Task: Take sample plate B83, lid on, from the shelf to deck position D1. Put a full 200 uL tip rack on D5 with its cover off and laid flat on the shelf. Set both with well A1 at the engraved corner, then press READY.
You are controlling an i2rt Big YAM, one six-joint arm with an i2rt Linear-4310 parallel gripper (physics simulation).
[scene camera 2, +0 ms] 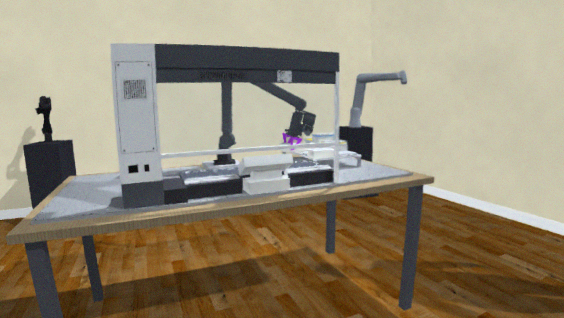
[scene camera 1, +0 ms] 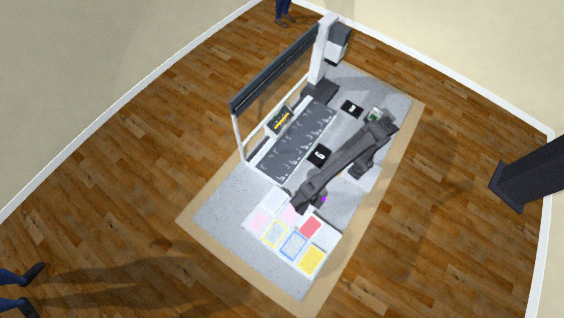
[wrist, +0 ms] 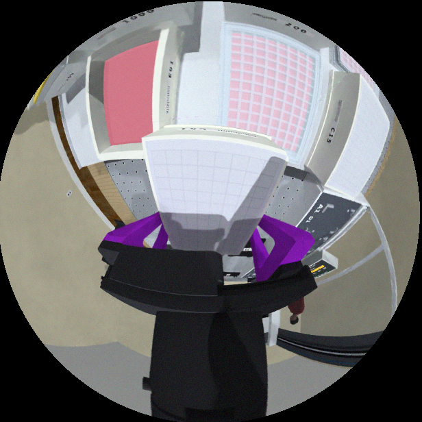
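Note:
My gripper (scene camera 1: pixel 320 201) (scene camera 2: pixel 292 140) (wrist: pixel 208 212) has purple fingers shut on the two sides of a white lidded plate (wrist: pixel 210 172). The plate is held above the near side of the shelf (wrist: pixel 199 95); the writing on its end is too small to read surely. The dark deck (scene camera 1: pixel 295 145) is beside the shelf, and its engraved A1 D1 corner (wrist: pixel 320 212) shows at the right in the wrist view. A yellow-framed rack (scene camera 1: pixel 275 233) and a blue-framed rack (scene camera 1: pixel 293 245) stand on the shelf. A 200 label (wrist: pixel 296 28) shows at the wrist view's top.
A red-filled tub (scene camera 1: pixel 310 227) (wrist: pixel 131 95), a pink gridded rack (wrist: pixel 270 85) and white plate C15 (wrist: pixel 360 135) stand near the held plate. A yellow rack (scene camera 1: pixel 311 260) is at the shelf's far corner. The screen (scene camera 1: pixel 280 120) and the machine's dark overhead beam (scene camera 1: pixel 275 70) (scene camera 2: pixel 245 62) flank the deck.

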